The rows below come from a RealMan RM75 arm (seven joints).
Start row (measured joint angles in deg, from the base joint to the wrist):
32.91 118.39 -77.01 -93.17 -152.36 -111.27 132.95
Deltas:
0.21 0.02 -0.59 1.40 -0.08 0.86 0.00
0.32 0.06 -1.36 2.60 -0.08 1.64 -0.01
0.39 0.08 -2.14 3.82 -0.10 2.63 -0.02
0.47 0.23 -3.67 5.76 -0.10 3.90 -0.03
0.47 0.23 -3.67 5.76 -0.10 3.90 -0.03
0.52 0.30 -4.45 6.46 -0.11 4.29 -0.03
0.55 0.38 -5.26 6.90 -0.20 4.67 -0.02
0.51 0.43 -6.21 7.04 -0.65 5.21 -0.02
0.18 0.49 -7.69 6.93 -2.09 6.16 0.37
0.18 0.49 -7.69 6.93 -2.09 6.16 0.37
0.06 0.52 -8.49 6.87 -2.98 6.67 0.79
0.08 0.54 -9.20 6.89 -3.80 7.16 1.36
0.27 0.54 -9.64 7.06 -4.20 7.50 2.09
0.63 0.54 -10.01 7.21 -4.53 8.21 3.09
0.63 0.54 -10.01 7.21 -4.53 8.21 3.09
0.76 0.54 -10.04 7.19 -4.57 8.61 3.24
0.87 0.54 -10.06 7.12 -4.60 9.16 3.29
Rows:
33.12 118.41 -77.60 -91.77 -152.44 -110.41 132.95
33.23 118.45 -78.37 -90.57 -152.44 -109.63 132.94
33.30 118.47 -79.15 -89.35 -152.46 -108.64 132.93
33.38 118.62 -80.68 -87.41 -152.46 -107.37 132.92
33.38 118.62 -80.68 -87.41 -152.46 -107.37 132.92
33.43 118.69 -81.46 -86.71 -152.47 -106.98 132.92
33.46 118.77 -82.27 -86.27 -152.56 -106.60 132.93
33.42 118.82 -83.22 -86.13 -153.01 -106.06 132.93
33.09 118.88 -84.70 -86.24 -154.45 -105.11 133.32
33.09 118.88 -84.70 -86.24 -154.45 -105.11 133.32
32.97 118.91 -85.50 -86.30 -155.34 -104.60 133.74
32.99 118.93 -86.21 -86.28 -156.16 -104.11 134.31
33.18 118.93 -86.65 -86.11 -156.56 -103.77 135.04
33.54 118.93 -87.02 -85.96 -156.89 -103.06 136.04
33.54 118.93 -87.02 -85.96 -156.89 -103.06 136.04
33.67 118.93 -87.05 -85.98 -156.93 -102.66 136.19
33.78 118.93 -87.07 -86.05 -156.96 -102.11 136.24

